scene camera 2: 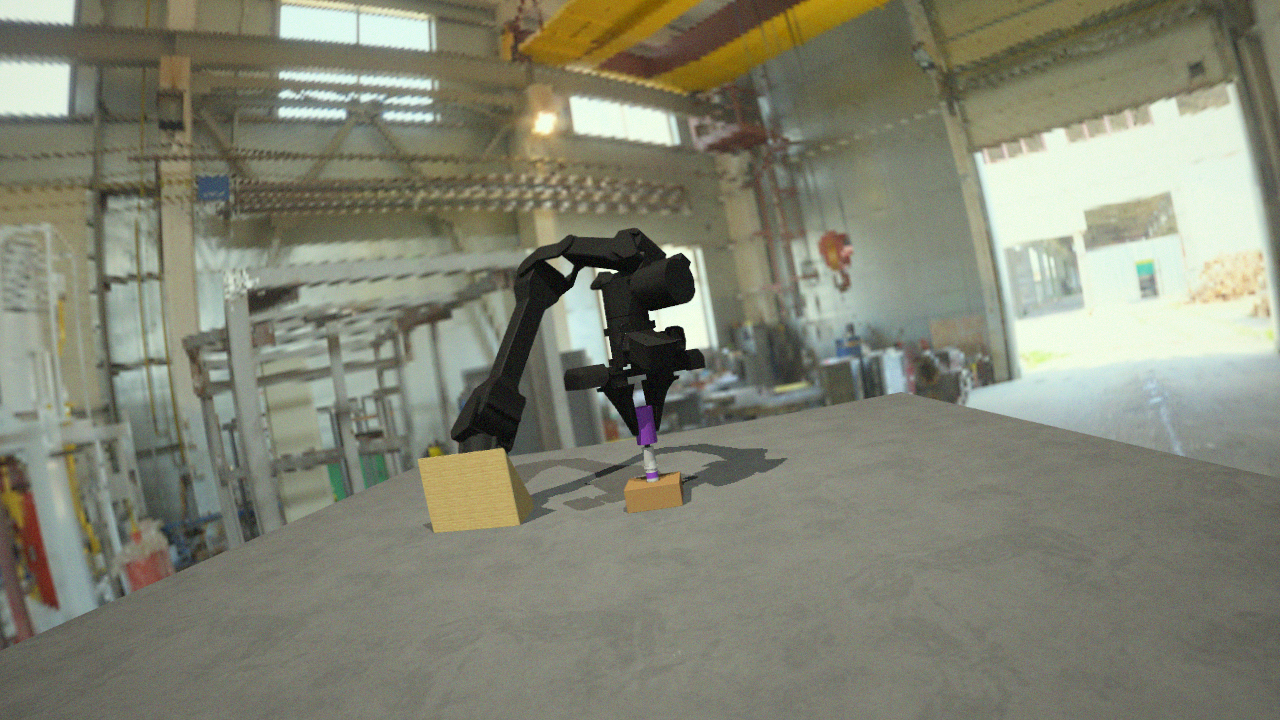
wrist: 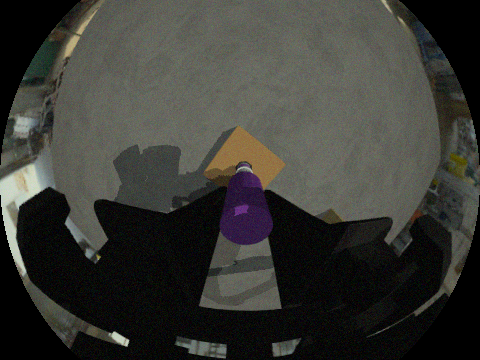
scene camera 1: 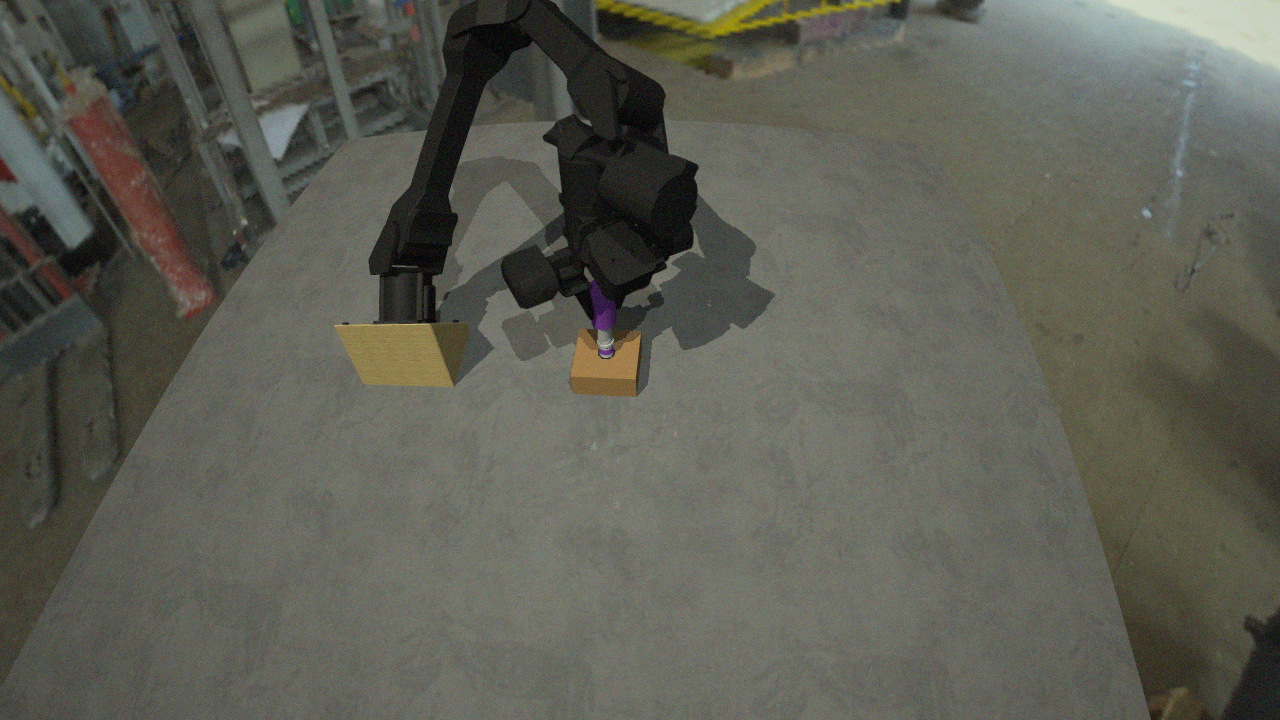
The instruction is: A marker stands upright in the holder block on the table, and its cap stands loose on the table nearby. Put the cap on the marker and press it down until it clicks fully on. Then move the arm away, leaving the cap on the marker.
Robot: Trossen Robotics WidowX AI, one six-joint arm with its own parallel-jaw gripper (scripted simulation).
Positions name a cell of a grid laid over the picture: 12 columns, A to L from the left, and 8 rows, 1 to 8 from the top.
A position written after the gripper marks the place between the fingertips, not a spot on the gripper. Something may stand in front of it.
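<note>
A block (scene camera 2: G6) is part of the scene, and scene camera 1 shows the block (scene camera 1: F5) as well. A cap (scene camera 1: F4) is visible too, and the wrist view also has the cap (wrist: G5). Holding the cap is the gripper (scene camera 1: F4); scene camera 2 shows the gripper (scene camera 2: G5), and so does the wrist view, with the gripper (wrist: G5).
</note>
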